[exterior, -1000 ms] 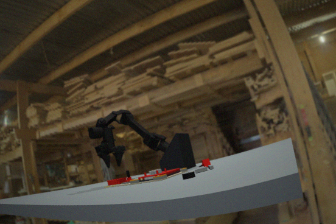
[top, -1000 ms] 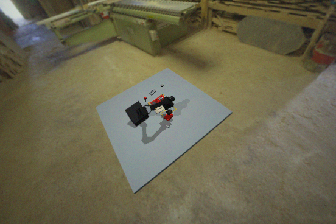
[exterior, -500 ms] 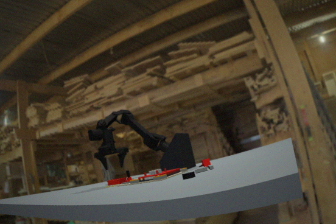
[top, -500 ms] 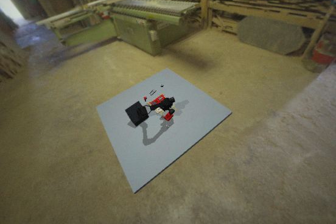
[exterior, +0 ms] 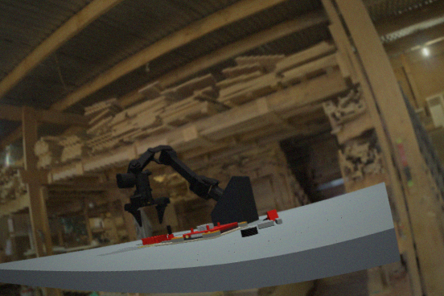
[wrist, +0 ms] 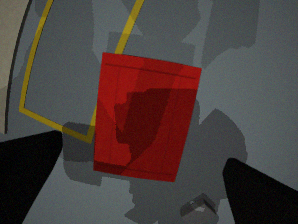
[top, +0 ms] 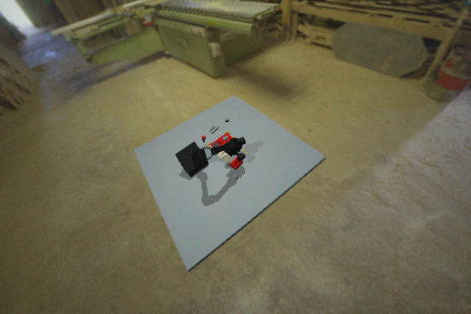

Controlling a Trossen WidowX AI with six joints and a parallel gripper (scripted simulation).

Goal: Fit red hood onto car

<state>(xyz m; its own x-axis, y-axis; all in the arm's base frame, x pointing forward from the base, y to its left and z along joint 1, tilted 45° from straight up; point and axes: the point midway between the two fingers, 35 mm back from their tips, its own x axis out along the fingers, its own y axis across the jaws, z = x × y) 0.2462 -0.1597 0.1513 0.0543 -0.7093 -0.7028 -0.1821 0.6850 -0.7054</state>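
Now: the red hood 6 cm below my gripper tip. The rest, counted from my gripper tip: white piece (10 cm to the right, 9 cm behind, 7 cm below); then black wheel (52 cm to the left, 27 cm ahead, 6 cm below).
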